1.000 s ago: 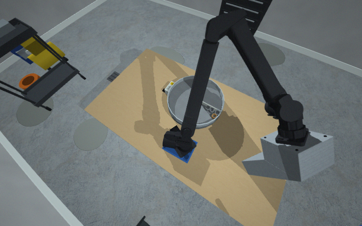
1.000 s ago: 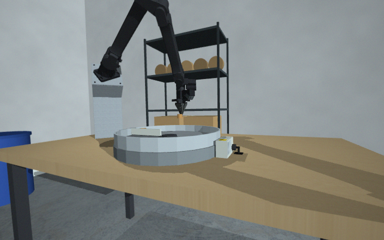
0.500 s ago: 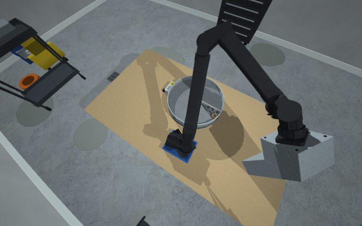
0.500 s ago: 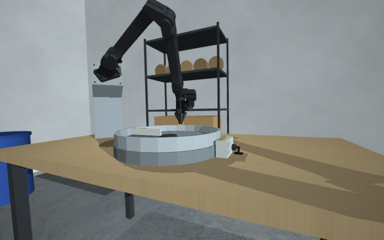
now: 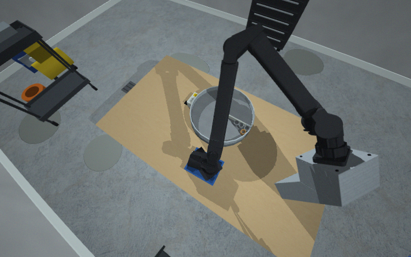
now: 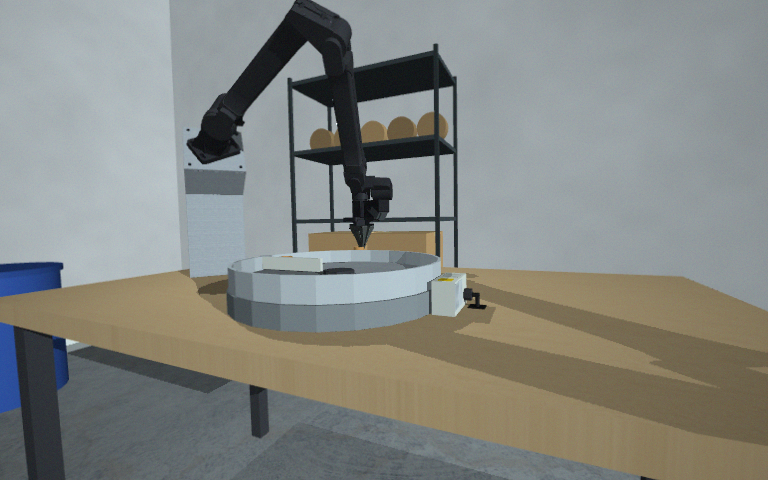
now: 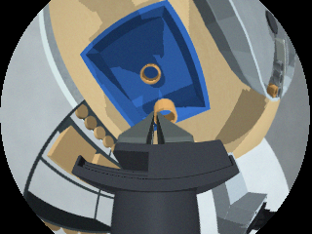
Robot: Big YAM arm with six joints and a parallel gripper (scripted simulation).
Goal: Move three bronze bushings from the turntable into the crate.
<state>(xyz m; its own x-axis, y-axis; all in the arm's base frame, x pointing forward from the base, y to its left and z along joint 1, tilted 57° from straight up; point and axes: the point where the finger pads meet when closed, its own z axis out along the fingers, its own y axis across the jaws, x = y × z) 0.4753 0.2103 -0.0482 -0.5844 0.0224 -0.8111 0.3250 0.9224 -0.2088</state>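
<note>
My gripper is now 6 cm above the blue crate, 5 cm short of it and 2 cm to the left of it. Round my hand: grey turntable: 37 cm to the right, 9 cm ahead, 3 cm below.
</note>
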